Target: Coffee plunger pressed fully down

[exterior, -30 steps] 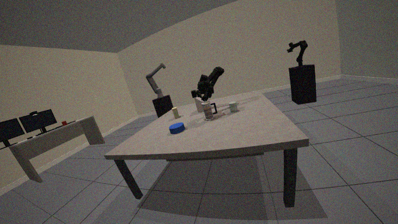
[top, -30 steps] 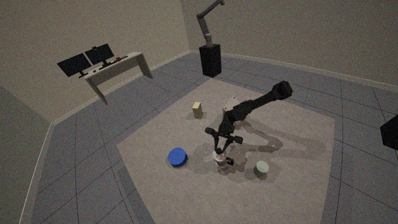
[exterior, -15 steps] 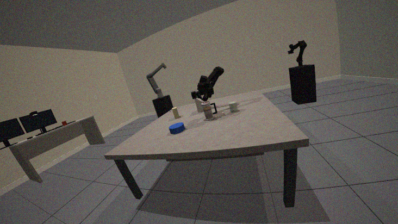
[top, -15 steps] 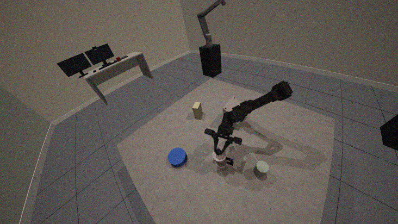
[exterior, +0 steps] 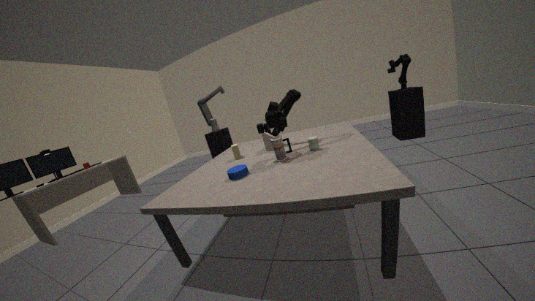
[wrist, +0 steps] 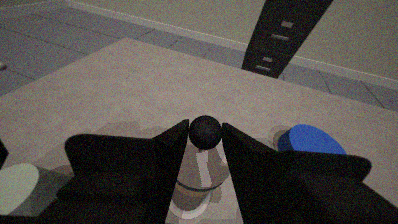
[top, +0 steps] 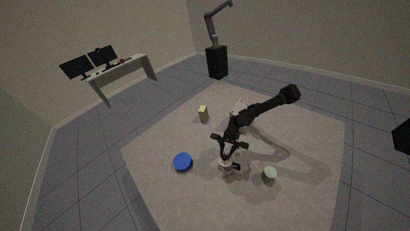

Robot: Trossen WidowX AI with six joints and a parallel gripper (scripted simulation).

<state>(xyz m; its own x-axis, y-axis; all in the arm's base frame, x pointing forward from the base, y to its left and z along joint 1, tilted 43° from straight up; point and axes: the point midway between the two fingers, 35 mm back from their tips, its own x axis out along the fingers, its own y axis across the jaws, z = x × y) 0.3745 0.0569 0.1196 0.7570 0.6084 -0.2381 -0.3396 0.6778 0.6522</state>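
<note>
Now: gripper tip 30 mm past the coffee press, 10 mm to the right of it and 90 mm above it.
</note>
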